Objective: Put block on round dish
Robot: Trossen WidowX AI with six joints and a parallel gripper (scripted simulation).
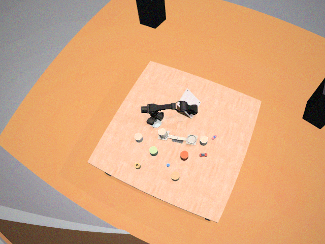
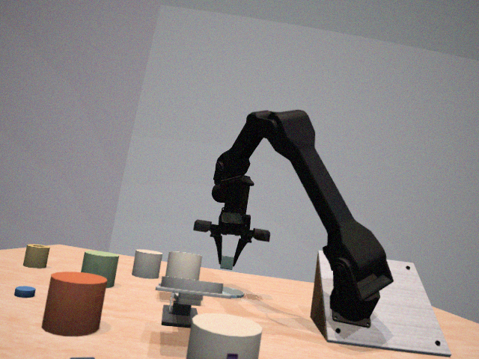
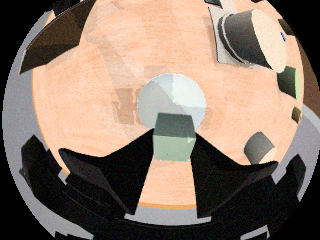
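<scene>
Now: gripper tip 1 cm below the pale-green block. From my gripper tip the other things lie so: round pale-blue dish 6 cm below; then small balance 26 cm to the left, 4 cm below, 4 cm ahead; then green cylinder 24 cm ahead, 17 cm to the left, 3 cm below.
</scene>
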